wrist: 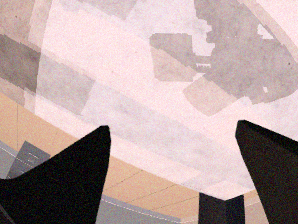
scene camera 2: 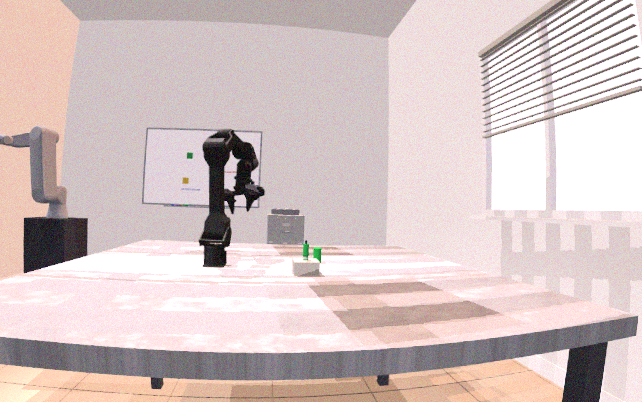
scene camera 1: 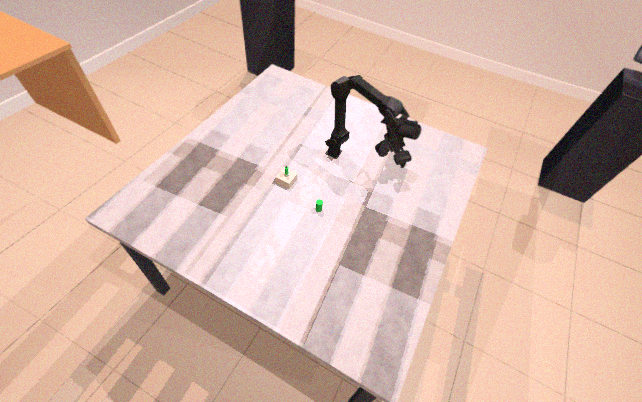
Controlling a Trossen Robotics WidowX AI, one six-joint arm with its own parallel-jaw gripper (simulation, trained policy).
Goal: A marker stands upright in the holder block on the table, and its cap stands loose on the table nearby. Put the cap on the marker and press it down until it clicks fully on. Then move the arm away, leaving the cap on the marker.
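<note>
You'd find my gripper (scene camera 2: 240, 212) in the scene, and the wrist camera has a look at my gripper (wrist: 176, 131) as well.
</note>
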